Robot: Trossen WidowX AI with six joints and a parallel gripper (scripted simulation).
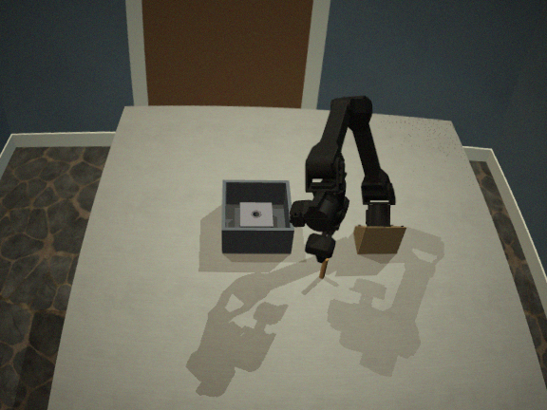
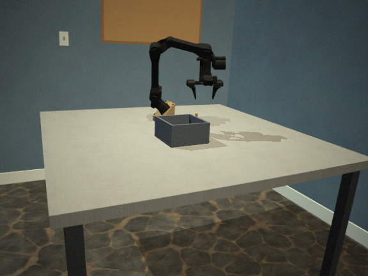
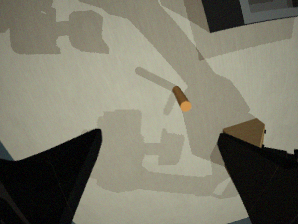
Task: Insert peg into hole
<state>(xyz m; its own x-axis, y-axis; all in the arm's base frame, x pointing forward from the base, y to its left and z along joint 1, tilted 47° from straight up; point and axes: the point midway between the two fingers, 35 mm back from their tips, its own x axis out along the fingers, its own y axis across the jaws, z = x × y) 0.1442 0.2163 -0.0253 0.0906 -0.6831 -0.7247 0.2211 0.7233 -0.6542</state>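
The peg lies 1 cm behind my hand, 3 cm to the right of it and 15 cm below it. The rest, counted from my hand: plate 18 cm ahead, 18 cm to the right, 15 cm below; box 18 cm ahead, 18 cm to the right, 17 cm below.
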